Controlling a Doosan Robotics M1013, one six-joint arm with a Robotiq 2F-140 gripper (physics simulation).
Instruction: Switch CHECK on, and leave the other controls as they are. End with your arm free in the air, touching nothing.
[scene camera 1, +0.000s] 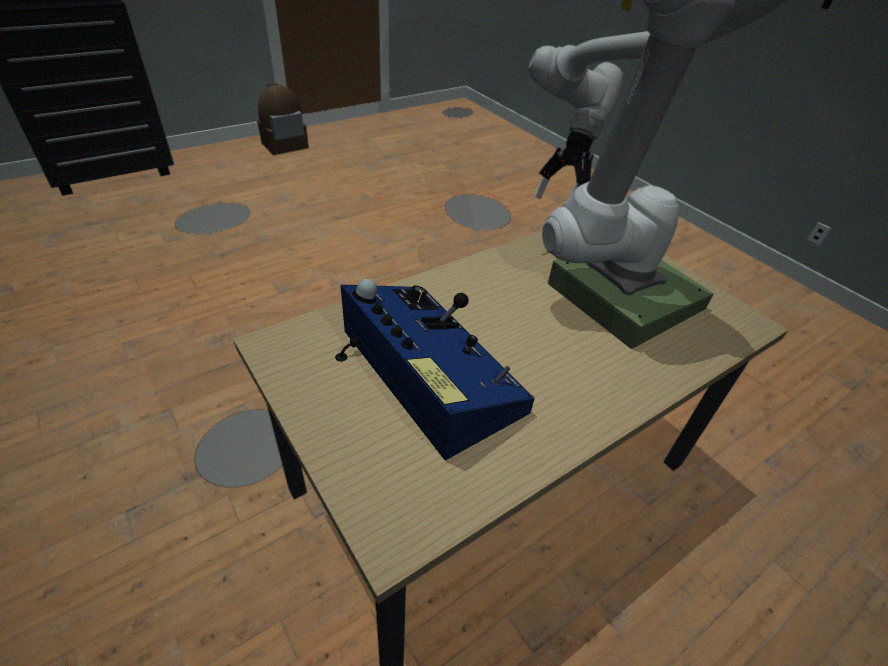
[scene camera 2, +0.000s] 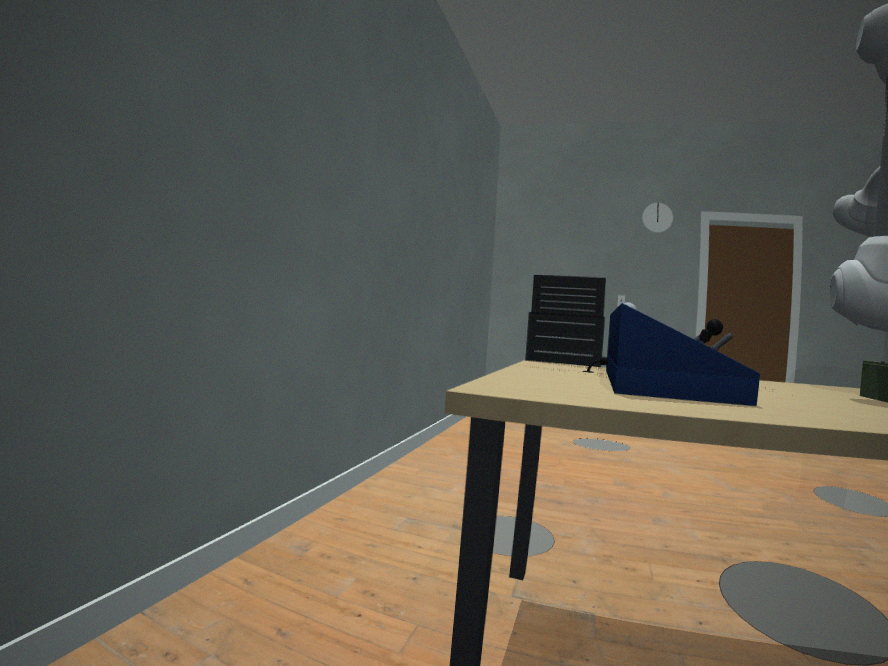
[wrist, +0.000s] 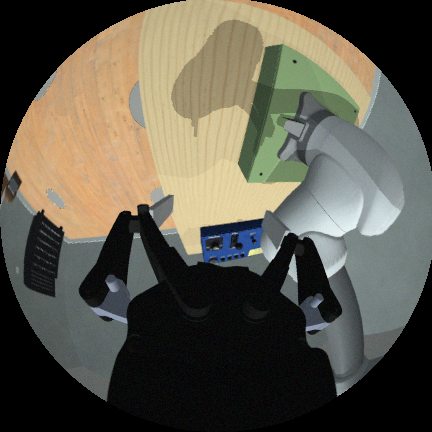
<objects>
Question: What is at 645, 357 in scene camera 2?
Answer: A blue control box.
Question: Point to the gripper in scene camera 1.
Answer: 553, 201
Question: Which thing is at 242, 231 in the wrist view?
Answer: A blue control box.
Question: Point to the gripper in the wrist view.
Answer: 219, 210
</objects>
